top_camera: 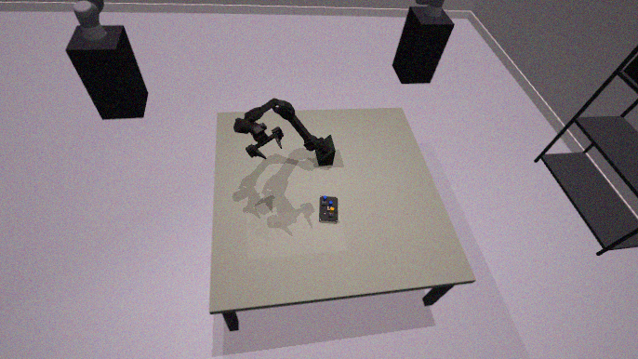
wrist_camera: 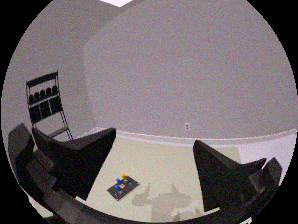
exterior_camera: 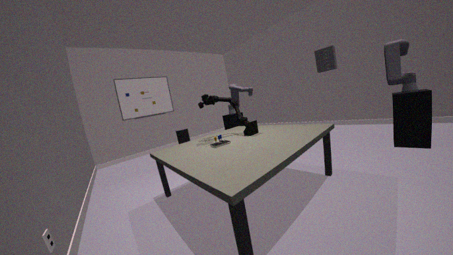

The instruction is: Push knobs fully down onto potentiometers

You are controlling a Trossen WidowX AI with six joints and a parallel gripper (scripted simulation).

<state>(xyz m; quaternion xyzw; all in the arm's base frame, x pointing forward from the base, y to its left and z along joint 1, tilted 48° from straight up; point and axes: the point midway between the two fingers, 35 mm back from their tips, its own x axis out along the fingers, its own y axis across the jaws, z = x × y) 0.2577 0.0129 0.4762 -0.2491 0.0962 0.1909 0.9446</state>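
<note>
Right now the blue knob is 4 cm ahead of my gripper tip, 27 cm to the left of it and 34 cm below it. The rest, counted from my gripper tip: orange knob 12 cm ahead, 29 cm to the left, 35 cm below.
</note>
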